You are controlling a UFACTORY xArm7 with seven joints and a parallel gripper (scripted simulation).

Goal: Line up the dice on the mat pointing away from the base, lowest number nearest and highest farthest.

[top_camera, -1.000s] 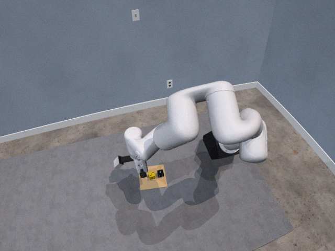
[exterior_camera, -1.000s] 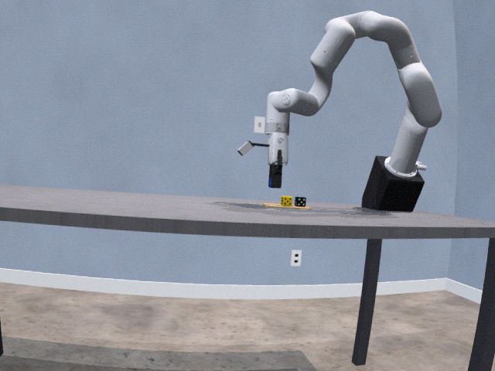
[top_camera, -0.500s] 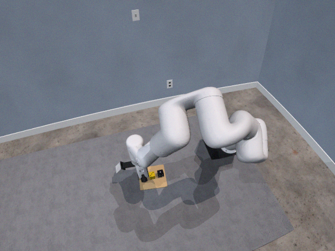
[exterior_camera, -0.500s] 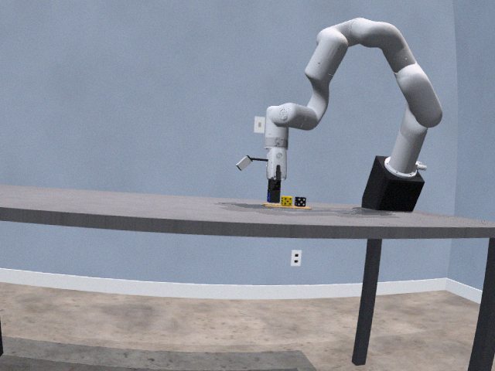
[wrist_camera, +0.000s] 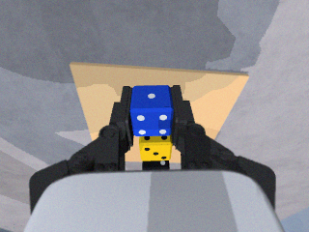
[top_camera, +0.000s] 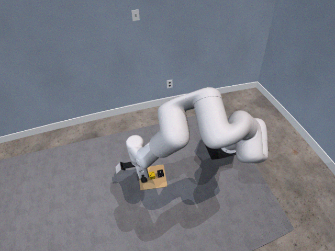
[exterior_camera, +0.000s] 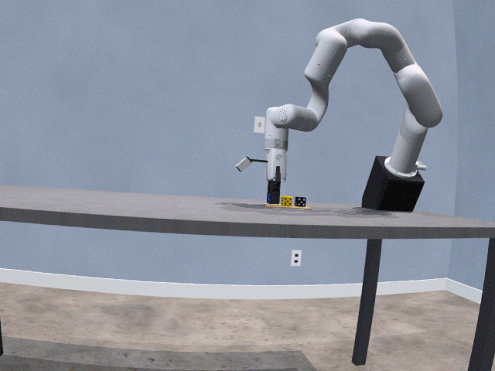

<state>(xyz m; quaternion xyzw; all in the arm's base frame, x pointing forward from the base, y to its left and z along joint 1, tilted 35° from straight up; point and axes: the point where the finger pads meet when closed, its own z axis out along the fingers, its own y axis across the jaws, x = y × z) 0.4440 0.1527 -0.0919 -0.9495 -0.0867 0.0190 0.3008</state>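
The blue die lies 1 cm below my hand. Round my hand: tan mat (4 cm behind, 1 cm to the right, 3 cm below); then black die (9 cm behind, 2 cm to the right, 1 cm below); then yellow die (4 cm behind, 1 cm to the right, 1 cm below).
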